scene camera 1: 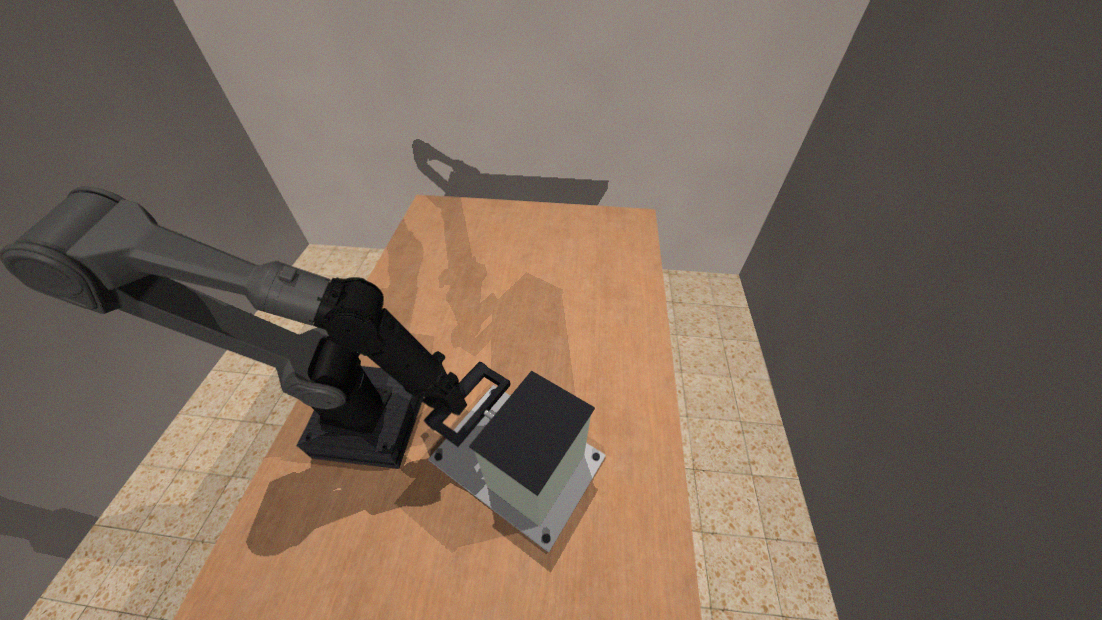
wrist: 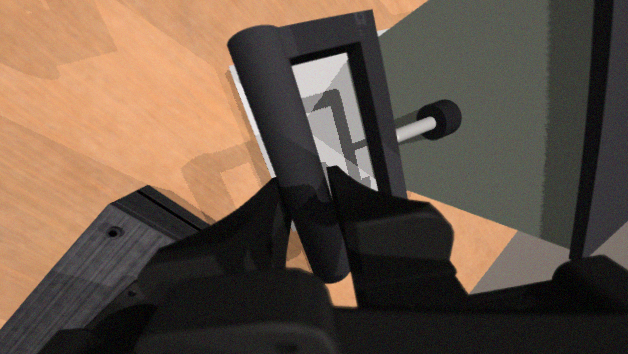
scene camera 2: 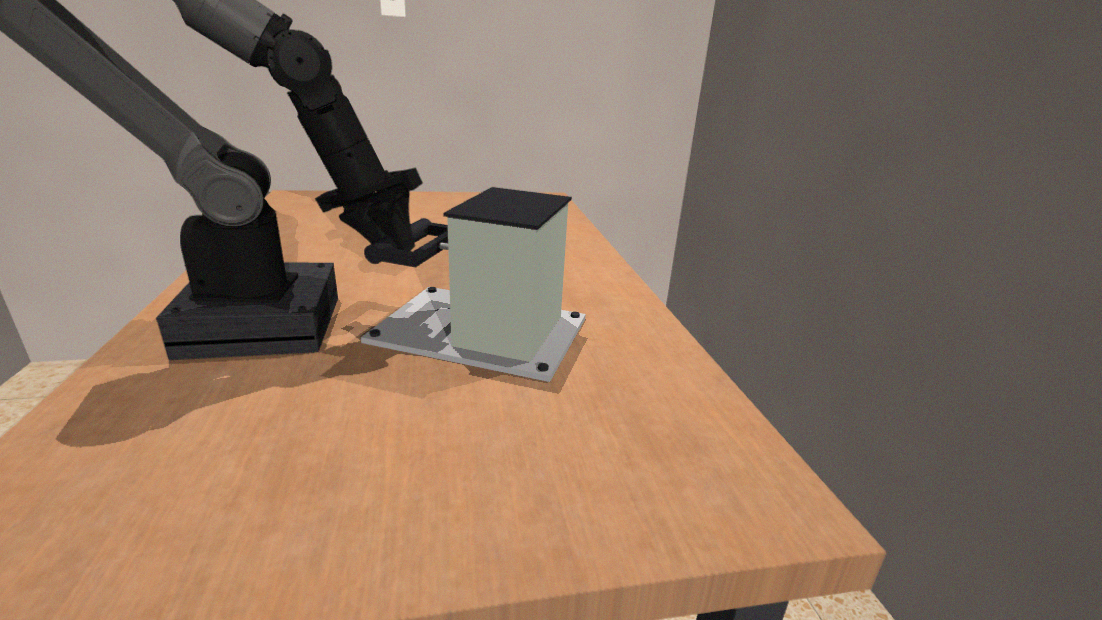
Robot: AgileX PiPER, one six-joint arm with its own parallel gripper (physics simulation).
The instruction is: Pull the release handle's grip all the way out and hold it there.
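The release handle is a dark rectangular loop whose outer bar is a round grip point(scene camera 1: 471, 377) point(scene camera 2: 375, 252) point(wrist: 280, 110). A pale rod point(scene camera 1: 488, 414) point(scene camera 2: 443, 245) point(wrist: 416, 129) joins the loop to a dark collar point(wrist: 446, 119) on the pale green housing point(scene camera 2: 504, 285) point(wrist: 480, 75). A short length of rod shows between loop and collar. My gripper point(scene camera 1: 456, 400) point(scene camera 2: 402, 242) point(wrist: 308, 186) is shut on the grip, one finger on each side of the bar, near its lower end in the wrist view. The fingers hide part of the loop.
The housing has a dark lid point(scene camera 1: 531, 431) point(scene camera 2: 508, 206) and stands on a grey bolted plate point(scene camera 1: 560, 510) point(scene camera 2: 556, 350) on the wooden table point(scene camera 1: 616, 308) point(scene camera 2: 462, 493). My arm's dark base point(scene camera 1: 393, 443) point(scene camera 2: 246, 331) point(wrist: 65, 280) stands close to the handle side.
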